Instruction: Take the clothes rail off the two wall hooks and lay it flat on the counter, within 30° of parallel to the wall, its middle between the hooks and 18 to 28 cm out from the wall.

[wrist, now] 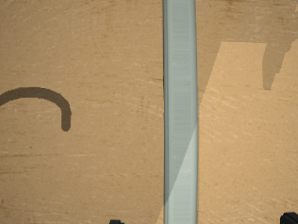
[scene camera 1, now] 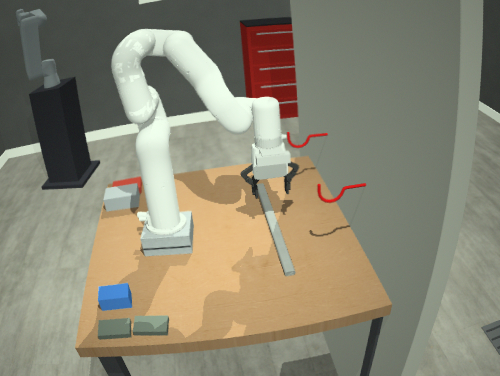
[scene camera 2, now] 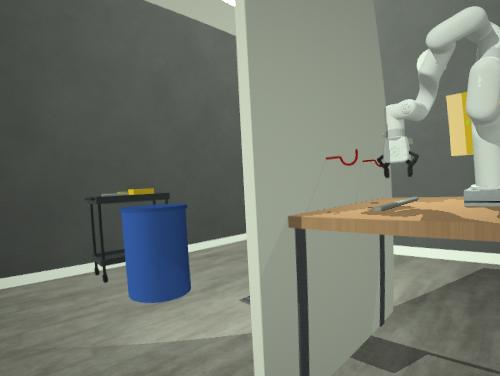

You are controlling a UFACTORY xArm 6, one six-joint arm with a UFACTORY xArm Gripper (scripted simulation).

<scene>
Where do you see a grey block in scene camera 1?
At 120, 197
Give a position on a wall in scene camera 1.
398, 95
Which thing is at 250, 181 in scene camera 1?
My gripper.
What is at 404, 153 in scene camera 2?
My gripper.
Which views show the blue block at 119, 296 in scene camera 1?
Scene camera 1 only.
</scene>
